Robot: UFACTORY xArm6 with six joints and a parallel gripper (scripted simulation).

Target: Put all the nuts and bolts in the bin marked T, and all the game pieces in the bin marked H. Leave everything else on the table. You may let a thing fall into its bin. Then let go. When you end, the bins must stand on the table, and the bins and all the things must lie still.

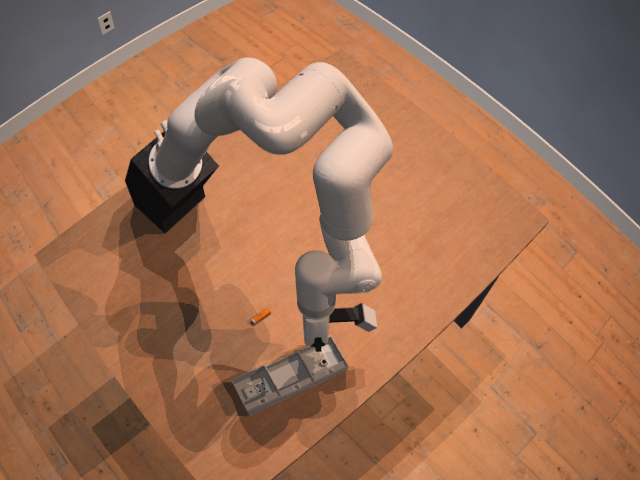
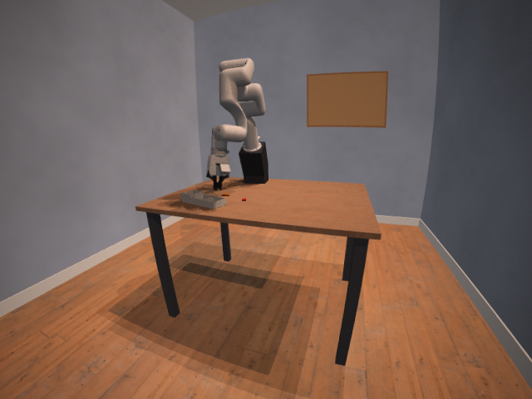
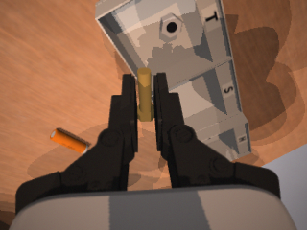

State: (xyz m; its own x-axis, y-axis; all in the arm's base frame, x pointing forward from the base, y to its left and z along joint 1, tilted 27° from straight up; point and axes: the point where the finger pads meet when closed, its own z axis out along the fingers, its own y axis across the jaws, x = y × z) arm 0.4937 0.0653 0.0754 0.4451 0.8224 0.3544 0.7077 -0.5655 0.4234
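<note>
Now: hand 4 cm short of the grey hex nut and 8 cm above it. Also, from my hand: grey bin tray (2 cm ahead, 9 cm to the right, 7 cm below); brass bolt (1 cm to the right, 2 cm below); red USB stick (11 cm behind, 8 cm to the left, 9 cm below).
</note>
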